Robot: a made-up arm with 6 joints.
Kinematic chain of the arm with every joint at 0, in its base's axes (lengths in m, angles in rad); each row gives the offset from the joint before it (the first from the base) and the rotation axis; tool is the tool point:
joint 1: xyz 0 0 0.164 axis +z
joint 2: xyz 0 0 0 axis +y
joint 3: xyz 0 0 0.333 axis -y
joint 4: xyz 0 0 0 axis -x
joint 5: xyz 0.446 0 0 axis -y
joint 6: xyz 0 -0.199 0 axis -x
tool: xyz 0 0 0
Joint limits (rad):
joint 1: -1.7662..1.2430
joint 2: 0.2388..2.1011
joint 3: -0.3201..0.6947
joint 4: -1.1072..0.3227
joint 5: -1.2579..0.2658
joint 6: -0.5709..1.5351
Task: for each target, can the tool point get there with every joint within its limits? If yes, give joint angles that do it. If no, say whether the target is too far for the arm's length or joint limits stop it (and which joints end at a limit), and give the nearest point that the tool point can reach.
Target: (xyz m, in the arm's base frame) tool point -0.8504 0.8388 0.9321
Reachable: no: too far | nearest point 0.2638 0.4992 0.5241 | short by 1.234 m
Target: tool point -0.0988 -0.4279 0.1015
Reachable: yes | joints -1.4436 0.4023 -0.2368 -0.6996 -0.1009 1.0652
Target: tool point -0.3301 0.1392 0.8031
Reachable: no: joint limits stop it (at a limit: joint 1, joint 2, joint 3, joint 4) | nearest point -0.2728 -0.4062 0.7406 | short by 0.552 m
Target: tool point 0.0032 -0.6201 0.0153
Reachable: yes | joints -1.2393 1.0114 0.1739 0.0445 -1.0577 -0.3334
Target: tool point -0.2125 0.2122 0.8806
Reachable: no: joint limits stop it (at a limit: joint 1, joint 2, joint 3, joint 4) | nearest point 0.3240 0.3666 0.7406 | short by 0.576 m
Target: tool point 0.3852 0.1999 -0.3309
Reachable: yes | joints 0.8567 1.6891 0.5352 -0.6354 -1.0497 -0.0549
